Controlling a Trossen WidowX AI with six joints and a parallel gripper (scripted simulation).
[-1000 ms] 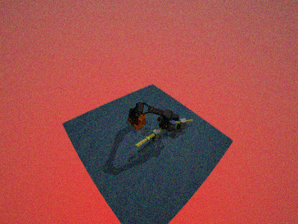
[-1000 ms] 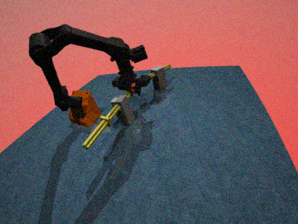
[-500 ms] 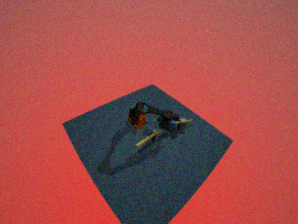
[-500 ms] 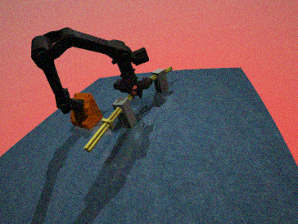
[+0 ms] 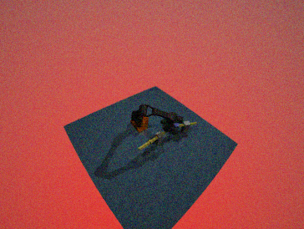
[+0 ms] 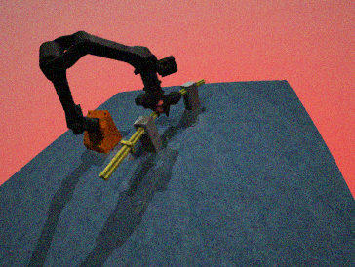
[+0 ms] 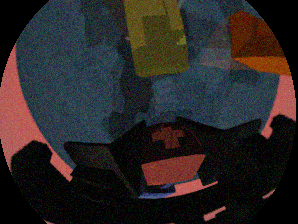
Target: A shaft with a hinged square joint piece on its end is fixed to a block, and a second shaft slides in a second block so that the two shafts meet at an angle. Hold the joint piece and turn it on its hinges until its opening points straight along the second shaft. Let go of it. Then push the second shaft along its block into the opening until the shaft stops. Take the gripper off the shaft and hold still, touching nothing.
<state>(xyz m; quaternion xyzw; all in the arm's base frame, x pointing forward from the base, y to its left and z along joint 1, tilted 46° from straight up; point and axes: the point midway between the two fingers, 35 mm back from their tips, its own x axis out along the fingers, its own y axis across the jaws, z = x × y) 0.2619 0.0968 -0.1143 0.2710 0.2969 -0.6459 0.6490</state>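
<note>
The red square joint piece is 4 cm above my gripper tip and 1 cm to the left of it.
</note>
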